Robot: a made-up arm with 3 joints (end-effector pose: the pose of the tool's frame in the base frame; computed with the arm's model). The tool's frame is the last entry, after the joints.
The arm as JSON. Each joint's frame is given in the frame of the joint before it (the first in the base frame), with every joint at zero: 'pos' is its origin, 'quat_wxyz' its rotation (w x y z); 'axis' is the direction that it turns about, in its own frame. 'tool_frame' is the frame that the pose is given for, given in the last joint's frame.
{
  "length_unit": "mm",
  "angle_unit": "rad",
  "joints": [
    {
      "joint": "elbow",
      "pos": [
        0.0,
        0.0,
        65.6
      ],
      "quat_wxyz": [
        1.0,
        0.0,
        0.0,
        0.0
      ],
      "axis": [
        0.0,
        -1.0,
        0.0
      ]
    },
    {
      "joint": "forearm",
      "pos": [
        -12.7,
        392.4,
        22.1
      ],
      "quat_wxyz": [
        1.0,
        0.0,
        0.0,
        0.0
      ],
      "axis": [
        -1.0,
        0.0,
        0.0
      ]
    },
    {
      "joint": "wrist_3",
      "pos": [
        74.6,
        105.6,
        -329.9
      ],
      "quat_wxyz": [
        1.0,
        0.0,
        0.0,
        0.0
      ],
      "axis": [
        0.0,
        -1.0,
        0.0
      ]
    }
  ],
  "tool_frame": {
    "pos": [
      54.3,
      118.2,
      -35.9
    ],
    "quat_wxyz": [
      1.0,
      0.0,
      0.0,
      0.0
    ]
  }
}
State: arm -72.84 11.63 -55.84
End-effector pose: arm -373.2 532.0 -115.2 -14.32 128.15 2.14
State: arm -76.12 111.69 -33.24
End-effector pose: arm -19.6 -52.4 -29.5 -115.73 68.83 45.45
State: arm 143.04 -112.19 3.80
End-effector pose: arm -314.8 643.2 -155.7 47.33 -87.56 127.41
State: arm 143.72 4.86 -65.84
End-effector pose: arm 189.1 582.0 410.1 1.34 -77.83 -5.08
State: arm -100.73 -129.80 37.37
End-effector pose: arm 371.7 499.2 -133.9 47.80 32.89 -124.85
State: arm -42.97 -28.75 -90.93
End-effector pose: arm -122.4 773.1 -102.7 33.20 130.46 14.77
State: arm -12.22 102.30 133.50
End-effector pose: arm 19.8 85.0 -81.9 -34.78 -82.84 112.76
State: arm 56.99 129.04 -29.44
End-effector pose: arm -27.8 -49.8 192.8 -94.58 -14.73 -88.86
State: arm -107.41 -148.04 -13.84
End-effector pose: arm 408.2 402.5 -173.5 109.27 39.82 -116.30
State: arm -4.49 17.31 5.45
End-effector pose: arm 88.6 498.8 -331.2 -17.25 -0.95 1.50
